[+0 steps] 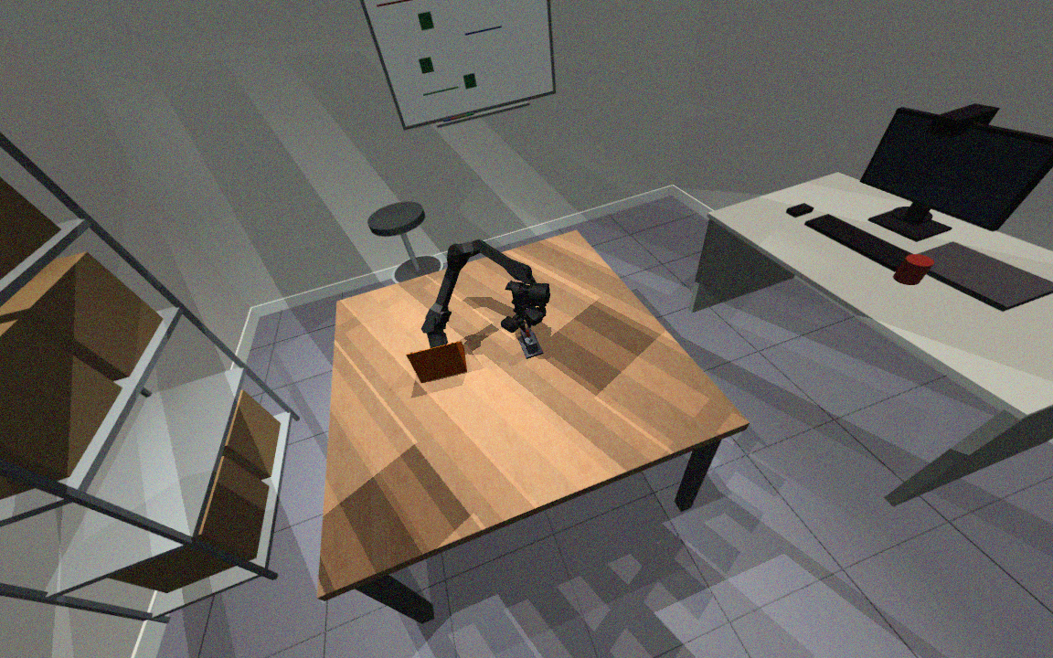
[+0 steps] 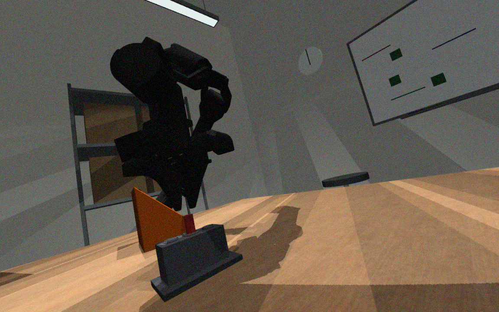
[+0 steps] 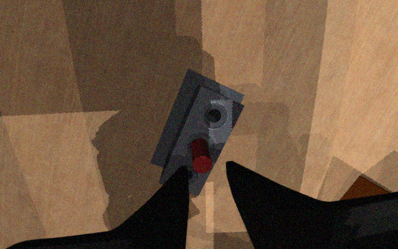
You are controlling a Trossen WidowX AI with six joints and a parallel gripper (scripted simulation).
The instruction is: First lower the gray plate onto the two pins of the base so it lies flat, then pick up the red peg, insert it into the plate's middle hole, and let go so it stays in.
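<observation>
Right now my gripper tip is 50 mm above the red peg. Round my gripper tip: base (90 mm below); then gray plate (50 mm below).
</observation>
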